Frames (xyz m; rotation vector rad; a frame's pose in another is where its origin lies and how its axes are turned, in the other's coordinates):
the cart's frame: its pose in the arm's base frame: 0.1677 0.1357 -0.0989 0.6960 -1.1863 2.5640
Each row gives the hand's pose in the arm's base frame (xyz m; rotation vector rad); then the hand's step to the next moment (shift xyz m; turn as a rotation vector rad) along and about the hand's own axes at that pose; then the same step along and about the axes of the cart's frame.
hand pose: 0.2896 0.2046 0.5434 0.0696 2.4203 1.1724
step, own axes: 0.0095 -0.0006 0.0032 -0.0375 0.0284 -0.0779
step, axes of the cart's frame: 0.0033 0.0038 -0.0087 0.0413 -0.0187 0.0789
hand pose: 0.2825 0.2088 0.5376 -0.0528 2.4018 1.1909
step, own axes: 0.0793 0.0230 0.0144 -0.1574 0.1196 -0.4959
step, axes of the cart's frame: 0.0495 0.0184 -0.0651 0.2724 -0.0278 0.4583
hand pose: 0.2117 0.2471 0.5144 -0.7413 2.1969 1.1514
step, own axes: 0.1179 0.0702 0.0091 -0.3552 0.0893 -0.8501
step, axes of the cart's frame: 0.0871 0.0706 -0.0795 0.3446 -0.0750 0.8558
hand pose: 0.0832 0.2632 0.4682 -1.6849 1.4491 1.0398
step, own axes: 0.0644 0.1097 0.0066 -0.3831 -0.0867 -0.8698
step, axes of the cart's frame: 0.0598 0.1064 -0.0366 0.2109 -0.1798 0.9132
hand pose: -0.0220 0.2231 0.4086 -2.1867 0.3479 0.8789
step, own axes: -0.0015 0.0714 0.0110 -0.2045 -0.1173 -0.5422
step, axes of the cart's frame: 0.0131 0.0708 -0.0057 0.0895 -0.1696 0.5593
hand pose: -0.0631 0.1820 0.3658 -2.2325 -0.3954 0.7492
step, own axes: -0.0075 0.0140 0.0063 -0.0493 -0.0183 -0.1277
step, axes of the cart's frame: 0.0022 0.0169 -0.0015 0.0181 -0.0312 0.1333
